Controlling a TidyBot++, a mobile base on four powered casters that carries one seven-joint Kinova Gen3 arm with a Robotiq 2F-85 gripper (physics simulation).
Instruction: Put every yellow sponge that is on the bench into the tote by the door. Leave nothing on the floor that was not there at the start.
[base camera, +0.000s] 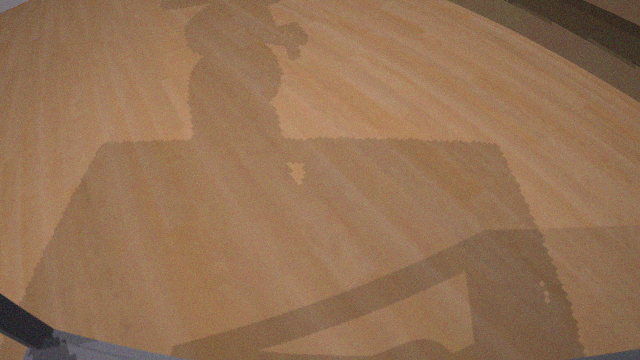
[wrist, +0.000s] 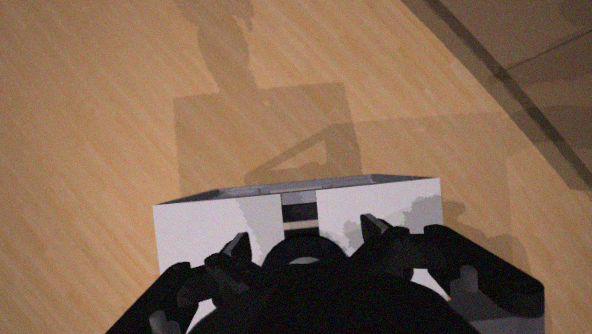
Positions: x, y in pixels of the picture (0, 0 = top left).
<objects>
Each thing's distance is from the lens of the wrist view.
my gripper (wrist: 305, 235): 0.17 m
cabinet with grey top (wrist: 528, 63): 0.89 m
</objects>
